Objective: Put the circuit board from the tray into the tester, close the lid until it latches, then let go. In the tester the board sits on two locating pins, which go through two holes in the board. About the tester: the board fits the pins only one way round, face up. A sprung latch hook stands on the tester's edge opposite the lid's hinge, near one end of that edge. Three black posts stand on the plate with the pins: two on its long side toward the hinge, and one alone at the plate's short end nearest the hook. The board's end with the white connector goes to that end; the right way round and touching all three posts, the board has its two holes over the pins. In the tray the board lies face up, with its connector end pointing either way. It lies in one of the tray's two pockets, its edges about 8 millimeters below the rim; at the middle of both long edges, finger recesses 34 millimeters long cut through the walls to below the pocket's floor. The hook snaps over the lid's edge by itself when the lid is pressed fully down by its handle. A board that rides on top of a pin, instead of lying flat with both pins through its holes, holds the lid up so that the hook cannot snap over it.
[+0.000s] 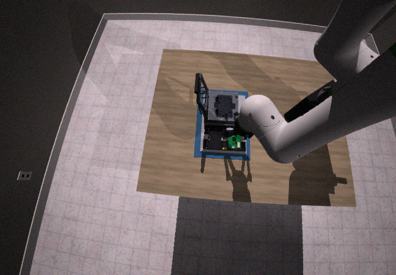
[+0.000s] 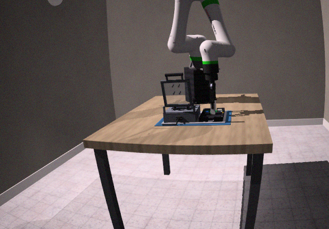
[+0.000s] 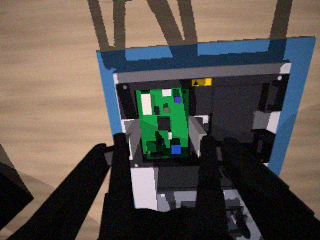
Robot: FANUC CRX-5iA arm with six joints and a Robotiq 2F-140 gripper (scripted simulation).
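My hand is 130 mm to the left of the tester, 100 mm short of it and 70 mm below it. Round my hand: lid 190 mm ahead, 160 mm to the right, 140 mm above; green circuit board 20 mm below.
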